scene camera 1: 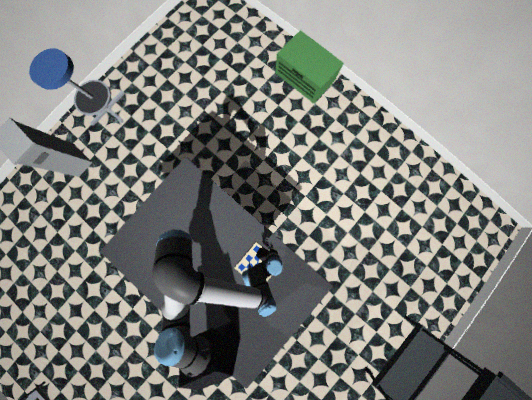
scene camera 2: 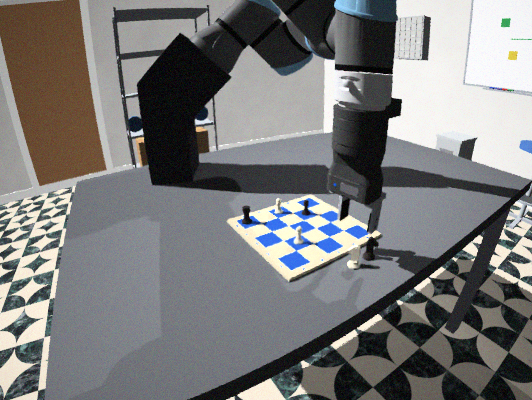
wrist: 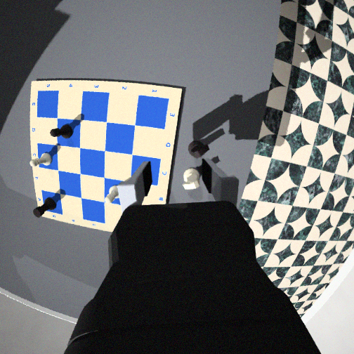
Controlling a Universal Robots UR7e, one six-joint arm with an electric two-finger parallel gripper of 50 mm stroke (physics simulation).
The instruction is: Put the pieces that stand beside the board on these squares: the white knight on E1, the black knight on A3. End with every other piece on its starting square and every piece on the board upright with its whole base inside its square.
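Places are measured from the arm's base along level axes (x ahead, y left, z up), in metres.
Pixels of known places: gripper, fingertip midpoint: (scene camera 2: 356, 224); arm's base at its link origin: (scene camera 1: 196, 355) (scene camera 2: 208, 56).
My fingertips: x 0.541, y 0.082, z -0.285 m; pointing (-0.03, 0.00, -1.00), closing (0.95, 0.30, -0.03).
Ahead of a thing's pixels: the offset from my fingertips to its middle. "spot": to the spot under its first point.
The white knight @[dz -0.040, dx +0.024, dy -0.019 m] (scene camera 2: 354, 259) (wrist: 191, 177) and black knight @[dz -0.040, dx +0.021, dy +0.020 m] (scene camera 2: 370, 248) (wrist: 198, 148) stand upright on the table beside the board @[dz -0.057, dx -0.113, dy -0.034 m] (scene camera 2: 286, 276) (wrist: 176, 107), off its 1-side edge. My gripper (scene camera 2: 358, 222) (wrist: 176, 170) is open and empty, pointing down above the board's edge near the knights. In the wrist view the white knight shows between the fingers, nearer the right one. Squares E1 @[spot: dz -0.054, dx -0.047, dy +0.051 m] (scene camera 2: 357, 231) (wrist: 152, 111) and A3 @[spot: dz -0.054, dx -0.104, dy -0.109 m] (scene camera 2: 269, 239) (wrist: 94, 211) are bare. In scene camera 1 the arm hides part of the board.
On the board stand a black rook @[dz -0.038, dx -0.183, dy -0.121 m] (scene camera 2: 246, 215) (wrist: 45, 206) on A5, a white piece @[dz -0.038, dx -0.190, dy -0.046 m] (scene camera 2: 278, 205) (wrist: 41, 160) on C5, a black piece @[dz -0.038, dx -0.158, dy +0.001 m] (scene camera 2: 306, 207) (wrist: 61, 131) on D4 and a white pawn @[dz -0.038, dx -0.072, dy -0.067 m] (scene camera 2: 298, 234) (wrist: 111, 193) on B2. The table edge lies beyond the knights.
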